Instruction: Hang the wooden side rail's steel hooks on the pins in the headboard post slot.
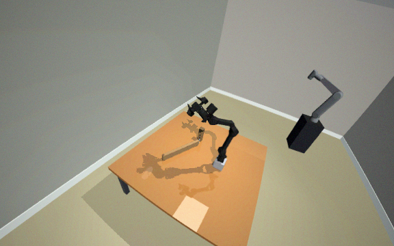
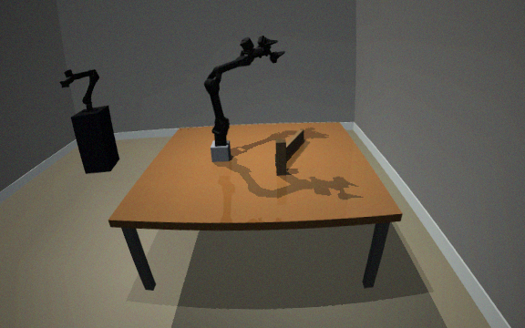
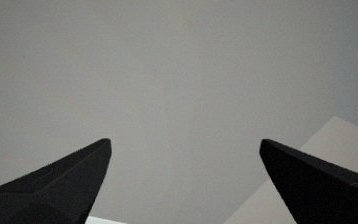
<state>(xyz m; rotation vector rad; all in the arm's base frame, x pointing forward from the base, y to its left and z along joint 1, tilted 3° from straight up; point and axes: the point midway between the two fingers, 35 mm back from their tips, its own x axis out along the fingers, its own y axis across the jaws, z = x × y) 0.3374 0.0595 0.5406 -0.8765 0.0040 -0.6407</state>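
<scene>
Now: gripper tip 70 mm past the headboard post, 280 mm to the left of it and 550 mm above it.
</scene>
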